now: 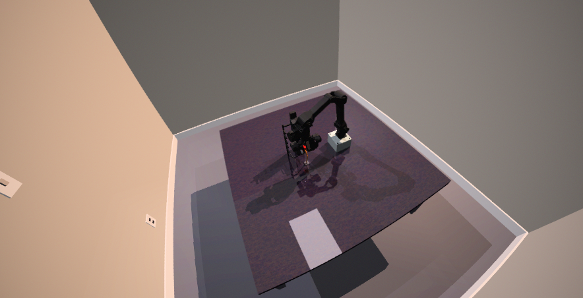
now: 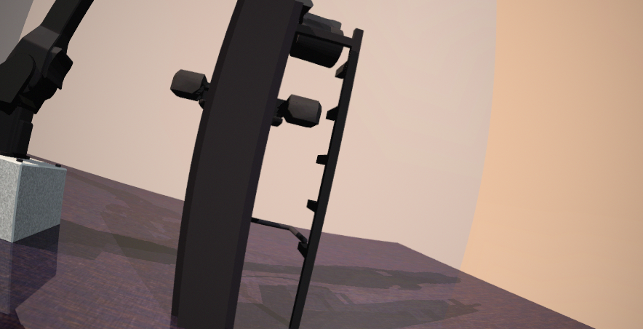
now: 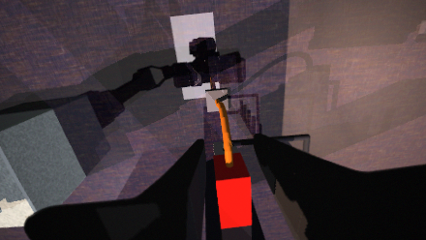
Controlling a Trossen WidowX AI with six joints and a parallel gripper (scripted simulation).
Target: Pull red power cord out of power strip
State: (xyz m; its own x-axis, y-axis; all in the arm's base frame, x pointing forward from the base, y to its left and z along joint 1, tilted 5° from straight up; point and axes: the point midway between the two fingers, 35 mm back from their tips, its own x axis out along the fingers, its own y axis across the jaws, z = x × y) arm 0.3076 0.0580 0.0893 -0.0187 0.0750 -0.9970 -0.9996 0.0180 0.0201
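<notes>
My gripper tip is now 70 mm to the left of the red plug.
</notes>
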